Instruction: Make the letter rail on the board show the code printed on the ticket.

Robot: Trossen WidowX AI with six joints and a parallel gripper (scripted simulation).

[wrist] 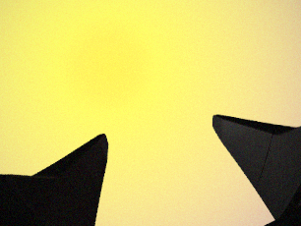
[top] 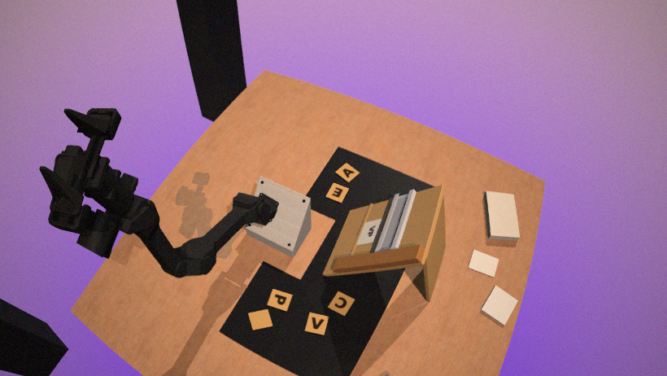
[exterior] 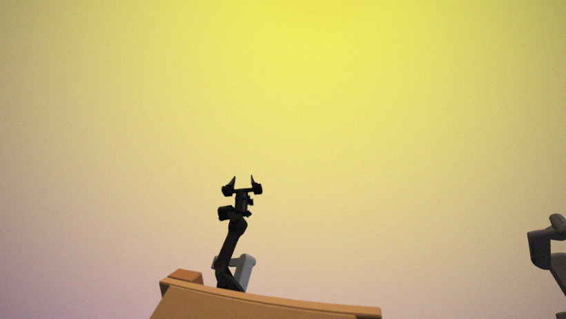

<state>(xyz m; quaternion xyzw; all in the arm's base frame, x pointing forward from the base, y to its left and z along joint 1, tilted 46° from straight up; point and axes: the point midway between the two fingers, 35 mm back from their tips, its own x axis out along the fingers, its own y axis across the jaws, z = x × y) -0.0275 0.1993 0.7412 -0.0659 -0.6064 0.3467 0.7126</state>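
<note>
Now: gripper tip 800 mm above the p tile, 200 mm to the right of it and 140 mm short of it. The rest, counted from my gripper tip: blank tile (800 mm below, 130 mm ahead, 120 mm to the left); v tile (800 mm below, 270 mm ahead, 190 mm to the left); white ticket (700 mm below, 480 mm to the left, 270 mm ahead).
</note>
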